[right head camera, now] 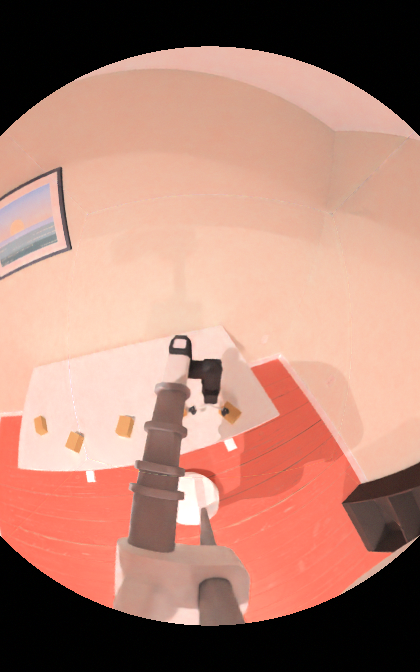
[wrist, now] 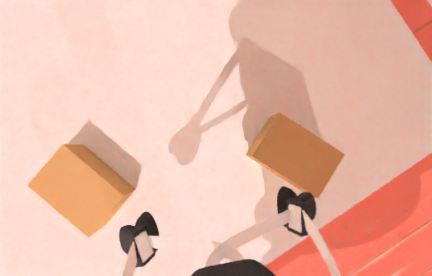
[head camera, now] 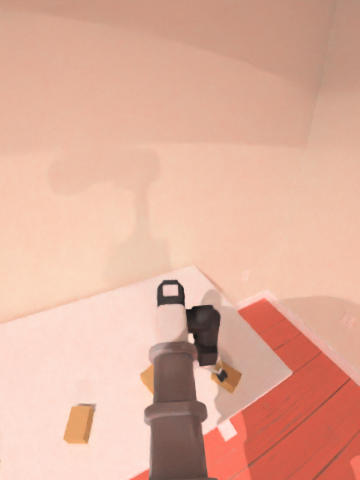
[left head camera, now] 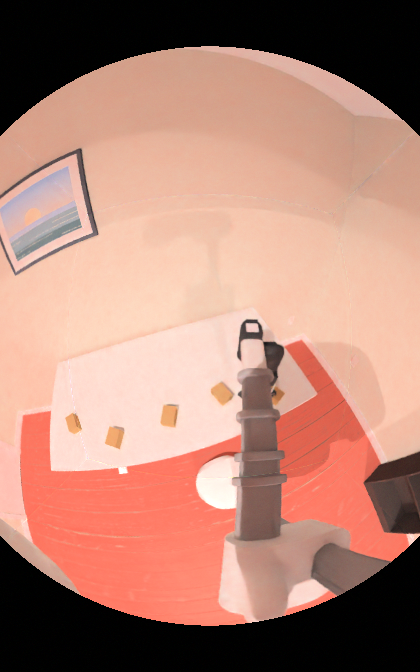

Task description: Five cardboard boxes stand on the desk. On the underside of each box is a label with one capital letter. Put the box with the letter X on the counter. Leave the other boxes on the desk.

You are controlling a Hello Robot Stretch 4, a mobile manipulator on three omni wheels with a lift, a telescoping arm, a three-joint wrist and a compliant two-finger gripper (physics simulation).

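Frame: origin at the robot's base, x ahead, y left, z up, level; centimetres.
Seen in the pictures: gripper, fingertip midpoint: (wrist: 217,215) (head camera: 200,380).
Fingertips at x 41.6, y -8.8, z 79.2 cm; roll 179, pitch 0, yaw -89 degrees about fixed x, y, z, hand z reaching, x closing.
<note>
Offsets run from my fingertips to a thing's top centre. Level surfaces: height alone.
Five plain cardboard boxes stand on the white desk @(dz -9.9 cm) (head camera: 50,360) (left head camera: 125,380) (right head camera: 100,390) (wrist: 150,50). The rightmost box @(dy -10.2, dx +3.9, dz -4.9 cm) (head camera: 232,382) (left head camera: 279,396) (right head camera: 232,414) (wrist: 300,155) lies just beyond the right fingertip in the wrist view. The second box @(dy +15.3, dx +4.0, dz -4.9 cm) (head camera: 148,378) (left head camera: 221,393) (wrist: 80,190) is left of it, beyond the left fingertip. The third box @(dy +38.7, dx -9.1, dz -4.9 cm) (head camera: 78,425) (left head camera: 169,416) (right head camera: 124,426), fourth box (left head camera: 114,437) (right head camera: 74,442) and fifth box (left head camera: 73,423) (right head camera: 41,425) stand farther left. No letters show; undersides are hidden. My gripper (right head camera: 209,410) (wrist: 217,215) is open and empty above the desk. I cannot identify the counter.
A round white object (left head camera: 216,482) (right head camera: 198,500) is in front of the desk over the red plank floor (left head camera: 150,540) (right head camera: 290,540). A dark open-fronted furniture piece (left head camera: 385,475) (right head camera: 362,500) stands at the right. A wall is behind the desk, with a framed picture (left head camera: 45,215) (right head camera: 32,220).
</note>
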